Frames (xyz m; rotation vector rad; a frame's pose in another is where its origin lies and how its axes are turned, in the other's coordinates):
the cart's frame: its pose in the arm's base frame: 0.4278 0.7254 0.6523 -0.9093 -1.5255 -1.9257
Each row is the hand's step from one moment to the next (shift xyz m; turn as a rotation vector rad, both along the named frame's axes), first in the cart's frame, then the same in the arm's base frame.
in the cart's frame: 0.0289 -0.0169 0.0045 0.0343 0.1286 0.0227
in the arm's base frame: -0.0303 0.0086 0.0122 0.0779 -0.0076 0.1100
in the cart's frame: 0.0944 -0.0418 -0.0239 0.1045 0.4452 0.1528
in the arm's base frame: -0.0961 -0.0124 0.0428 0.2925 0.0456 0.3806
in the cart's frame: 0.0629 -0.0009 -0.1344 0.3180 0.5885 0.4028
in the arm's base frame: -0.0660 -0.1298 0.0286 0.3086 0.2575 0.6695
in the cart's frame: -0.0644 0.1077 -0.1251 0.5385 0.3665 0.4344
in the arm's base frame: 0.0982 -0.1475 0.0003 0.0078 0.3425 0.7040
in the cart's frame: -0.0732 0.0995 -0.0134 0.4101 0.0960 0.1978
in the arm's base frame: 0.1185 -0.0371 0.0043 -0.1550 0.1743 0.4026
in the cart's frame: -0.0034 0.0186 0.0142 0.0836 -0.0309 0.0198
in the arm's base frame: 0.0187 0.0094 0.0111 -0.0730 0.0274 0.0476
